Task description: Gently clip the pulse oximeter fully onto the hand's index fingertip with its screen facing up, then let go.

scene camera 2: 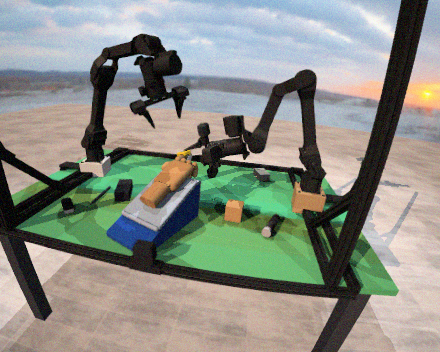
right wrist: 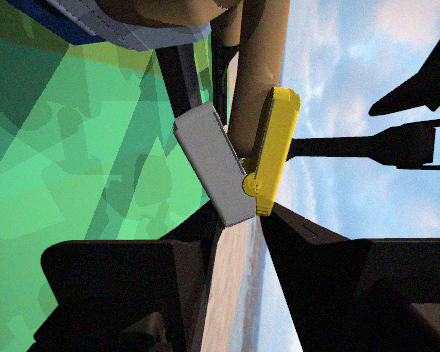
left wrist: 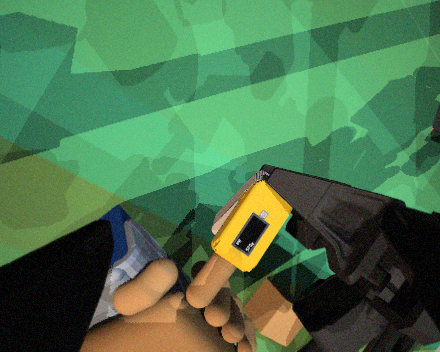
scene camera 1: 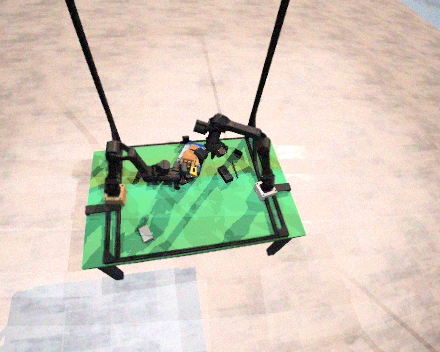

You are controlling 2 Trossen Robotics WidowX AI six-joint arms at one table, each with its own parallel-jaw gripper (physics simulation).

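Frame: origin at the left arm's base, x ahead, y left, z up, level; metres.
Where they show: left gripper, fingertip midpoint: [scene camera 2: 167, 123] [right wrist: 408, 152] [left wrist: 248, 225] [scene camera 1: 206, 162]; right gripper, fingertip midpoint: [right wrist: 238, 204] [left wrist: 265, 171] [scene camera 1: 195, 177]; left arm's base, origin of the base link: [scene camera 2: 95, 159] [scene camera 1: 266, 187]; right arm's base, origin of the base link: [scene camera 2: 310, 189] [scene camera 1: 113, 191].
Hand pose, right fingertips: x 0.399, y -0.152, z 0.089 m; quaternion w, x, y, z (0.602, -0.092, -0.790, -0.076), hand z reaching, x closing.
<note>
Things, the pixels of their top centre, and the offset from my right fingertips. "pt": a spot on its surface instead.
- grey pulse oximeter, middle of its top: [right wrist: 295, 159] [left wrist: 268, 236] [scene camera 2: 185, 149] [scene camera 1: 192, 170] 0.003 m ahead, 0.035 m right, 0.027 m up
- hand, surface spot: [scene camera 2: 167, 182] pt 0.036 m back, 0.206 m right, 0.019 m down
- orange block, middle of its top: [left wrist: 286, 324] [scene camera 2: 235, 203] 0.166 m ahead, 0.173 m right, 0.098 m down
- dark cylinder, middle of its top: [scene camera 2: 272, 221] 0.272 m ahead, 0.233 m right, 0.121 m down
- black box, middle of its top: [right wrist: 193, 84] [scene camera 2: 123, 185] [scene camera 1: 225, 172] 0.216 m back, 0.041 m right, 0.113 m down
- thin rod, middle of its top: [scene camera 2: 100, 194] 0.296 m back, 0.068 m right, 0.139 m down
- small black object, middle of its top: [scene camera 2: 66, 201] 0.367 m back, 0.168 m right, 0.116 m down
- grey box, middle of its top: [scene camera 2: 261, 171] [scene camera 1: 145, 232] 0.338 m ahead, 0.168 m left, 0.118 m down
The yellow and grey pulse oximeter [scene camera 1: 193, 170] [scene camera 2: 184, 154] [left wrist: 255, 225] [right wrist: 281, 145] is held by its hinge end, its jaws spread. Its screen faces up in the left wrist view. The index finger [left wrist: 212, 282] [right wrist: 260, 90] reaches between the jaws; its tip is near the hinge in the right wrist view. The hand [scene camera 2: 167, 182] lies palm down on a sloped blue and grey stand [scene camera 2: 175, 216]. My right gripper [right wrist: 238, 204] is shut on the oximeter's rear end. My left gripper [scene camera 2: 167, 121] is open and empty, high above the hand.
An orange block [scene camera 2: 234, 211] [left wrist: 275, 317] and a dark cylinder [scene camera 2: 270, 226] lie right of the stand in scene camera 2. A black box [scene camera 2: 123, 190] [scene camera 1: 225, 174], a thin rod [scene camera 2: 101, 195] and a small black object [scene camera 2: 67, 205] lie left. A grey box [scene camera 2: 261, 174] [scene camera 1: 145, 233] lies farther off.
</note>
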